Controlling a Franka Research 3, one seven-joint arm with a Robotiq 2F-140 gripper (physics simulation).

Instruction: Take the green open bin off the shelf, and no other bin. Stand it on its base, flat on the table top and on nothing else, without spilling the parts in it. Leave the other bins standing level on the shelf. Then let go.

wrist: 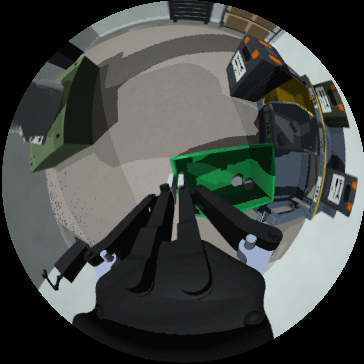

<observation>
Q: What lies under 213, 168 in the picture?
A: A green open bin.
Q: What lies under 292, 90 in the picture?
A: A yellow bin.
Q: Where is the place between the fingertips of my gripper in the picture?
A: At 177, 179
</observation>
